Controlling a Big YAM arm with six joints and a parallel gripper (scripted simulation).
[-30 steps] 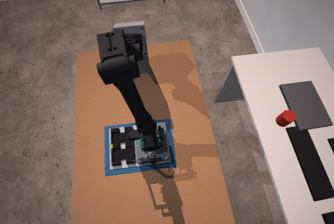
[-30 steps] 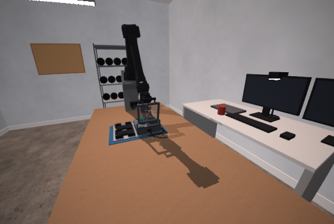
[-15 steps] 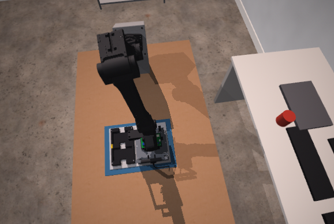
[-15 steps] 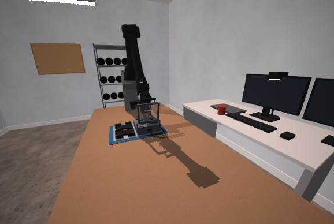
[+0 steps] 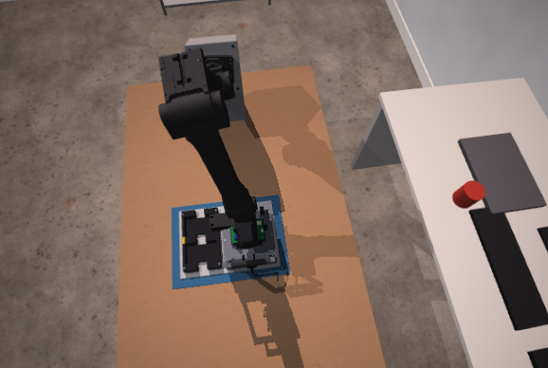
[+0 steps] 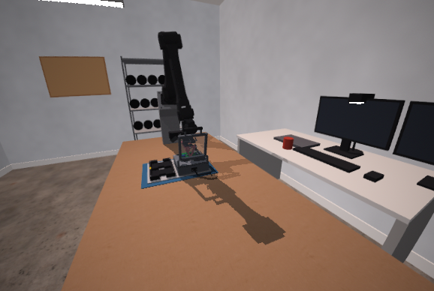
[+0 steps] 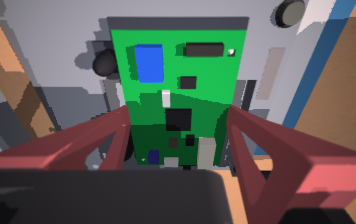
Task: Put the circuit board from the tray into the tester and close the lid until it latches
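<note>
Now: hand right at the green circuit board. The rest, counted from my hand: clear lid 12 cm ahead, 10 cm above, 2 cm to the left.
</note>
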